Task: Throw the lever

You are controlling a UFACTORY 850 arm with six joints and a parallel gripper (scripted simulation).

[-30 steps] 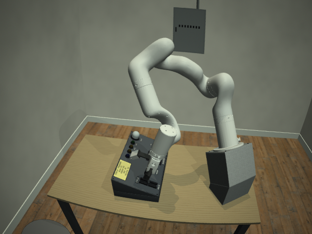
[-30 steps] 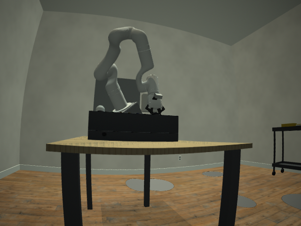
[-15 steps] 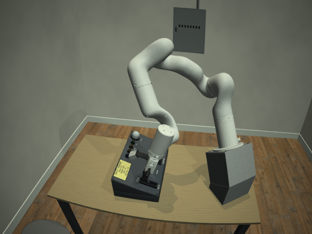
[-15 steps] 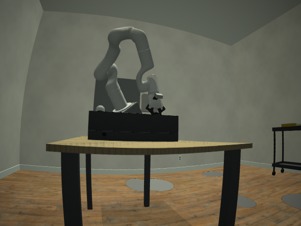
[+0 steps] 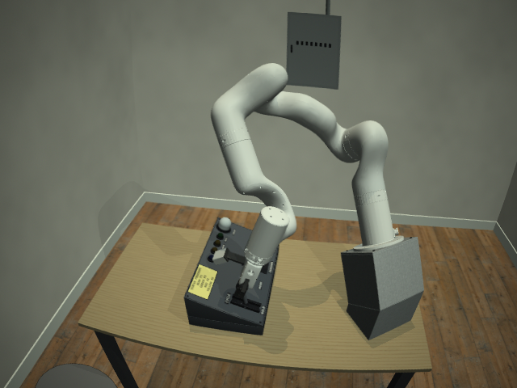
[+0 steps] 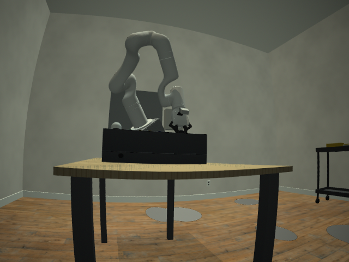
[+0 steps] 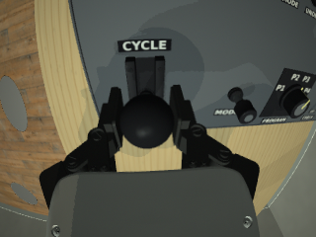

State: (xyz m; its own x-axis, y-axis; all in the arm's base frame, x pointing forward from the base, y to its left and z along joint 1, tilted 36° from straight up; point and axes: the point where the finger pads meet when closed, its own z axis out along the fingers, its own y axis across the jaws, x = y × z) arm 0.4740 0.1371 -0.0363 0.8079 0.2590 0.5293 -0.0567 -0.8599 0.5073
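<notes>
The black ball-topped lever lies 1 cm behind my hand and 3 cm below it. From my hand the other things lie so: rotary selector: 2 cm behind, 24 cm to the right, 6 cm below; then dark console: 1 cm ahead, 18 cm to the right, 7 cm below; then mode toggle: 3 cm behind, 12 cm to the right, 6 cm below.
</notes>
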